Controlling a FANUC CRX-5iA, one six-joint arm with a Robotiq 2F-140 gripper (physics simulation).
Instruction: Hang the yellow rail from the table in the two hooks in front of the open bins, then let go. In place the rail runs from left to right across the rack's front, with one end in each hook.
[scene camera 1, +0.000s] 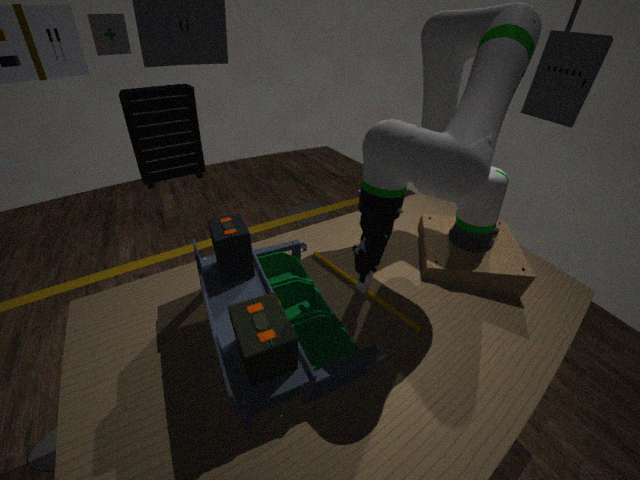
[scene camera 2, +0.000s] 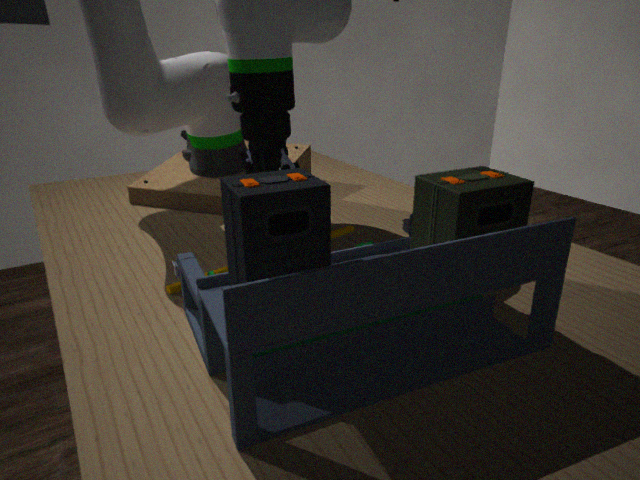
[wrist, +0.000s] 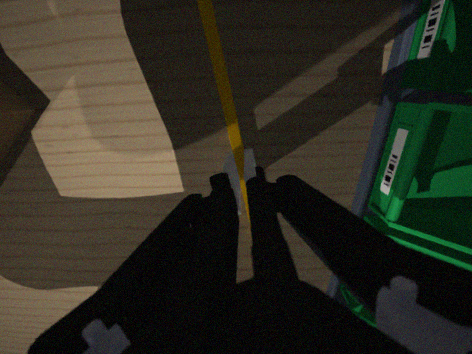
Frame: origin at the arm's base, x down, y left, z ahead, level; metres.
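Seen in the pictures: gripper, fingertip midpoint: (scene camera 1: 362, 288) (wrist: 241, 164); arm's base, origin of the base link: (scene camera 1: 470, 239) (scene camera 2: 221, 164).
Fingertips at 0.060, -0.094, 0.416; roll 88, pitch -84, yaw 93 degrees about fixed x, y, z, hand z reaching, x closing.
Pixels of each thing's top centre, then the offset from my fingertips to it, as dx, dy, dz. "pt": a spot on its surface instead. Level surfaces: height alone.
- yellow rail, middle of its top: (wrist: 242, 171) (scene camera 2: 273, 252) (scene camera 1: 361, 286) -0.006, -0.005, +0.000
- hook, surface spot: (scene camera 2: 176, 266) (scene camera 1: 297, 243) pt -0.063, -0.193, +0.083
- dark grey box, middle of its top: (scene camera 2: 273, 178) (scene camera 1: 227, 225) -0.219, -0.154, +0.285
- olive box, middle of its top: (scene camera 2: 472, 176) (scene camera 1: 260, 320) -0.194, +0.073, +0.329
- wooden table, its level: dx +0.005
The yellow rail (scene camera 1: 395, 312) (scene camera 2: 342, 232) (wrist: 220, 70) lies on the table beside the rack, at a slant to its front. My gripper (scene camera 1: 363, 285) (wrist: 241, 164) points down over the rail's middle and is shut on it, one pad on each side; in the scene camera 2 view its fingertips are hidden behind the dark grey box. The blue-grey rack (scene camera 2: 387, 289) (wrist: 375, 145) holds open green bins (scene camera 1: 323, 333) (wrist: 430, 150). One hook (scene camera 1: 302, 247) (scene camera 2: 176, 266) is at the end of the far side arm, the other (scene camera 1: 381, 352) (scene camera 2: 407, 225) on the near side arm, in shadow. Both hooks are empty.
A dark grey box (scene camera 1: 232, 253) (scene camera 2: 279, 227) and an olive box (scene camera 1: 263, 335) (scene camera 2: 473, 206) stand on the rack's top, behind the bins. The robot's wooden base block (scene camera 1: 473, 258) (scene camera 2: 175, 191) is on the gripper's other side. The wooden table (scene camera 1: 439, 392) (scene camera 2: 129, 361) carries everything.
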